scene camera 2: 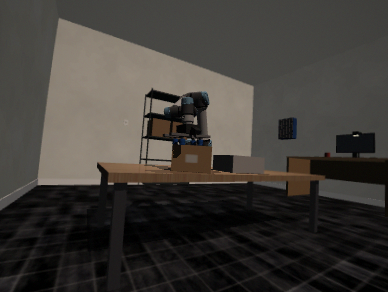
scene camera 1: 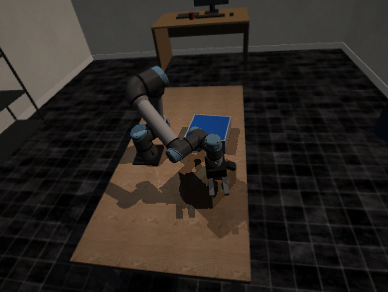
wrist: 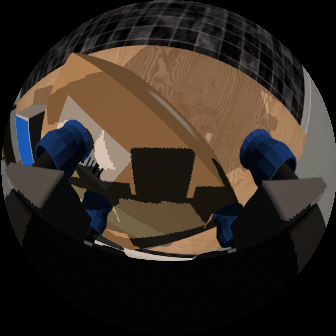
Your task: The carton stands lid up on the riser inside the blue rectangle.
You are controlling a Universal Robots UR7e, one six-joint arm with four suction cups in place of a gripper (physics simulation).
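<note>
The brown carton (scene camera 1: 194,188) (scene camera 2: 191,158) (wrist: 125,119) stands on the wooden table (scene camera 1: 156,238) (scene camera 2: 140,175) (wrist: 219,94), in front of the riser. Its top faces up and carries a white label. My gripper (scene camera 1: 218,185) (scene camera 2: 191,141) (wrist: 166,175), with its blue suction cups, hangs directly over the carton's top, very close to it. I cannot tell if the cups touch it. Suction is off and it holds nothing. The grey riser (scene camera 1: 228,131) (scene camera 2: 240,164) carries the blue rectangle (scene camera 1: 210,124) (wrist: 23,137) on top, and nothing stands on it.
The arm's base (scene camera 1: 147,153) is mounted on the table's left side, beside the riser. A desk (scene camera 1: 203,21) (scene camera 2: 345,163) with a monitor stands at the far wall. A black shelf rack (scene camera 2: 145,126) with boxes stands behind the table.
</note>
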